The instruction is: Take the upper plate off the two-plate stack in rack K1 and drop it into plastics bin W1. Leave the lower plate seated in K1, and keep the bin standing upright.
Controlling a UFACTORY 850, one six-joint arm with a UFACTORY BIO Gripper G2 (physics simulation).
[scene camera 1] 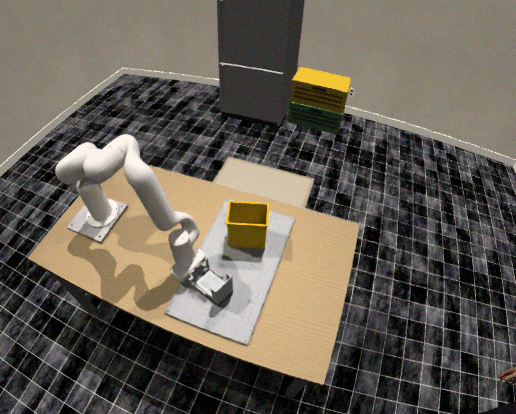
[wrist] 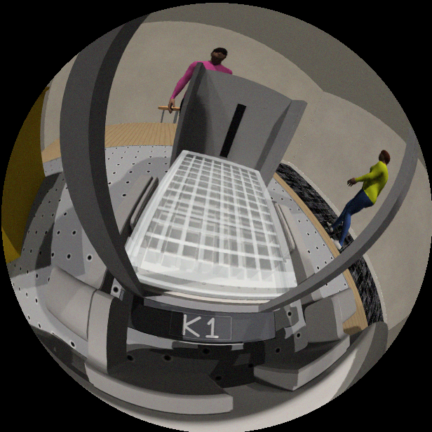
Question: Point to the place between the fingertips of my gripper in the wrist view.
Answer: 216, 197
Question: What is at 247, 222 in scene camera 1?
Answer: A yellow plastics bin W1.
